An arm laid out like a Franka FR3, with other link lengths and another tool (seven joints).
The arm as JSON. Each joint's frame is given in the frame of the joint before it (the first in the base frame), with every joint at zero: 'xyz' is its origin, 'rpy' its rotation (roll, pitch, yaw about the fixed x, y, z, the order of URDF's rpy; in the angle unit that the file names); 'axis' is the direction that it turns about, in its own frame. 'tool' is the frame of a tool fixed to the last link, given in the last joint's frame.
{
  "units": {
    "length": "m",
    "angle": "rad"
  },
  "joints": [
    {
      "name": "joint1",
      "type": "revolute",
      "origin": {
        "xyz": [
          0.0,
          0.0,
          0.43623
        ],
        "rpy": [
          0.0,
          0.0,
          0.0
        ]
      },
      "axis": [
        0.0,
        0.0,
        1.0
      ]
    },
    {
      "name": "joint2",
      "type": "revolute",
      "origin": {
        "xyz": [
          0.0,
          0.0,
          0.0
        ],
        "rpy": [
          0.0,
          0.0,
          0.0
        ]
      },
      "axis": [
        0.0,
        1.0,
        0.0
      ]
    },
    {
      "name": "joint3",
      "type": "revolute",
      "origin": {
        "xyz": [
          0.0,
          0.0,
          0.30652
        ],
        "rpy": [
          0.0,
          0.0,
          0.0
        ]
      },
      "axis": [
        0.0,
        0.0,
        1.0
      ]
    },
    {
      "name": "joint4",
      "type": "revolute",
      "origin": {
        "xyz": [
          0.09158,
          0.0,
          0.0
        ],
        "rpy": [
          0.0,
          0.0,
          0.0
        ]
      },
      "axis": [
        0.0,
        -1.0,
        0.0
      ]
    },
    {
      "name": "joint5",
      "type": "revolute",
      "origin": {
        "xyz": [
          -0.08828,
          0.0,
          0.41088
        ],
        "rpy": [
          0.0,
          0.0,
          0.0
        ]
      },
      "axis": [
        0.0,
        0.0,
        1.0
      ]
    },
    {
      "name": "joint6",
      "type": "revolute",
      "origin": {
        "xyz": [
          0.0,
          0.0,
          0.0
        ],
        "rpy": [
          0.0,
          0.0,
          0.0
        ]
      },
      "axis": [
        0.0,
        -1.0,
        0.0
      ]
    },
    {
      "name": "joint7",
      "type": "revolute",
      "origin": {
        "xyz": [
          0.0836,
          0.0,
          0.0
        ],
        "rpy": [
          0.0,
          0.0,
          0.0
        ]
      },
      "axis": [
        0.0,
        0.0,
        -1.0
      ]
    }
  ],
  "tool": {
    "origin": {
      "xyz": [
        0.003,
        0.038,
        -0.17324
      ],
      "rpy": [
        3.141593,
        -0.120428,
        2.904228
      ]
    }
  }
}
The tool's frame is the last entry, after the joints.
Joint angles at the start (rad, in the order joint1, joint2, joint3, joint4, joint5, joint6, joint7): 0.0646 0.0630 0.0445 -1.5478 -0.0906 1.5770 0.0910
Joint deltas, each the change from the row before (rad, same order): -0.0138 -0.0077 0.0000 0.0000 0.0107 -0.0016 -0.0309; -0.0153 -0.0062 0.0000 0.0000 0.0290 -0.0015 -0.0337; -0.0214 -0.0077 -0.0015 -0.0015 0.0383 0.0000 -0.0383; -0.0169 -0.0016 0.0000 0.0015 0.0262 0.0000 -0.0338; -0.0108 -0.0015 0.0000 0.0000 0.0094 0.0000 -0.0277; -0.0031 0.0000 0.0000 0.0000 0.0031 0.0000 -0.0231; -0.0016 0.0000 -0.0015 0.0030 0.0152 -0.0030 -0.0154; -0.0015 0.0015 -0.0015 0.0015 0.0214 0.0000 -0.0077; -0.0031 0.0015 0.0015 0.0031 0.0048 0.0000 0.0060; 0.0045 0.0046 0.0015 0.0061 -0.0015 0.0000 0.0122; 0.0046 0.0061 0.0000 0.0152 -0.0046 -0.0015 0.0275; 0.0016 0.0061 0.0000 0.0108 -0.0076 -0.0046 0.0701; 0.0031 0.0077 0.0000 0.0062 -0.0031 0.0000 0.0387; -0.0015 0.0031 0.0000 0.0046 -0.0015 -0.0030 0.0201; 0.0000 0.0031 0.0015 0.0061 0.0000 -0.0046 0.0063; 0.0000 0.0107 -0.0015 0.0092 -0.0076 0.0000 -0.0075
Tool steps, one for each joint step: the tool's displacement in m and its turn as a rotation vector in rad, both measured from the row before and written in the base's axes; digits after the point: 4 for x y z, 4 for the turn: -0.0020 -0.0065 0.0048 0.0116 -0.0024 0.0165; -0.0020 -0.0042 0.0044 0.0297 0.0000 0.0174; -0.0019 -0.0070 0.0051 0.0389 -0.0024 0.0145; -0.0006 -0.0056 0.0027 0.0268 -0.0019 0.0164; -0.0008 -0.0048 0.0013 0.0098 -0.0017 0.0167; -0.0007 -0.0013 0.0001 0.0034 -0.0005 0.0199; -0.0007 0.0007 0.0019 0.0153 -0.0002 0.0122; 0.0003 0.0019 0.0009 0.0215 0.0001 0.0044; 0.0009 -0.0001 0.0009 0.0049 -0.0011 -0.0076; 0.0016 0.0033 0.0002 -0.0013 -0.0007 -0.0062; 0.0031 0.0020 0.0035 -0.0043 -0.0059 -0.0228; 0.0040 -0.0004 0.0009 -0.0076 0.0039 -0.0681; 0.0035 0.0012 -0.0017 -0.0030 0.0035 -0.0356; 0.0014 -0.0012 0.0001 -0.0015 0.0025 -0.0214; 0.0005 0.0009 0.0008 0.0001 0.0019 -0.0046; 0.0029 -0.0022 -0.0023 -0.0072 0.0009 0.0059
